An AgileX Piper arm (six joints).
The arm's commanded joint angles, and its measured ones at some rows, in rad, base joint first. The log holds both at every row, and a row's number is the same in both.
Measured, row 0:
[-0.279, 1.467, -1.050, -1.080, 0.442, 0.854]
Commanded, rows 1 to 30:
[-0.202, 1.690, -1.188, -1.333, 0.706, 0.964]
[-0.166, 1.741, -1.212, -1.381, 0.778, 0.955]
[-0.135, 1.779, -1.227, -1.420, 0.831, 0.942]
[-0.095, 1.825, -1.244, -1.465, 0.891, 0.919]
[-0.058, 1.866, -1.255, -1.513, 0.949, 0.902]
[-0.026, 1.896, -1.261, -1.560, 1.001, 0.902]
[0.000, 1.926, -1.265, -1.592, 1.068, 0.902]
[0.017, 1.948, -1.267, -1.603, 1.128, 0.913]
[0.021, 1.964, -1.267, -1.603, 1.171, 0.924]
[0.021, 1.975, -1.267, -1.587, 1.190, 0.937]
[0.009, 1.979, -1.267, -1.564, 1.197, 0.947]
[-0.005, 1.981, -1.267, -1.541, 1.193, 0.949]
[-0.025, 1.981, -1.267, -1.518, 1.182, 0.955]
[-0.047, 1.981, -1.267, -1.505, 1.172, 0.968]
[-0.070, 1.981, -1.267, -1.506, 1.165, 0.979]
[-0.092, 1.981, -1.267, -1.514, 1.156, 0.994]
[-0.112, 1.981, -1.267, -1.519, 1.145, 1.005]
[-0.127, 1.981, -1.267, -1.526, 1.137, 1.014]
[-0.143, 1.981, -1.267, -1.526, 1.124, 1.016]
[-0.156, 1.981, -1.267, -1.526, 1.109, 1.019]
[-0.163, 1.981, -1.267, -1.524, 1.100, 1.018]
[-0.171, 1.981, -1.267, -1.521, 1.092, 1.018]
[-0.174, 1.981, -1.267, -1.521, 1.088, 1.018]
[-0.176, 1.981, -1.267, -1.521, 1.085, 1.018]
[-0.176, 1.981, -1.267, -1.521, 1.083, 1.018]
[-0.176, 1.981, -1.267, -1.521, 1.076, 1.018]
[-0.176, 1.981, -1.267, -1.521, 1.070, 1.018]
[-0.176, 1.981, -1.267, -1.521, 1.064, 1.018]
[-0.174, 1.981, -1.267, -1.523, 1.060, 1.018]
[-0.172, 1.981, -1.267, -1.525, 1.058, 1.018]
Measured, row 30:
[-0.171, 1.986, -1.263, -1.518, 1.100, 1.013]
